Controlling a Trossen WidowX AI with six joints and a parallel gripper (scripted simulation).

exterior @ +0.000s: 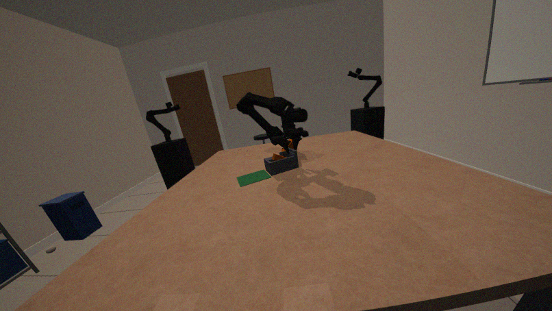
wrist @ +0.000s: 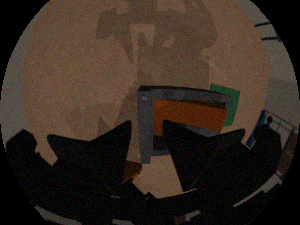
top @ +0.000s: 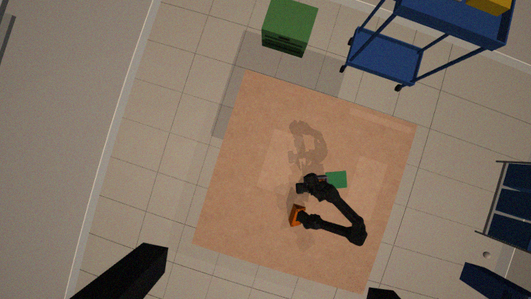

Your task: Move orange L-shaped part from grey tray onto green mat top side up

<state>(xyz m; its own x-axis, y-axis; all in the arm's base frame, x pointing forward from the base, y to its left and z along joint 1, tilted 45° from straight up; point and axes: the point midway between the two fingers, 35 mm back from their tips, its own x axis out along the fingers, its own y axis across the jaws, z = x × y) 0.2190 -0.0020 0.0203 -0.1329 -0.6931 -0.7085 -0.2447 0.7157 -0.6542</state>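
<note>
My gripper tip is 40 mm to the left of the orange L-shaped part and 30 mm above it. Also, from my gripper tip: green mat: 50 mm ahead, 220 mm to the right, 90 mm below.
</note>
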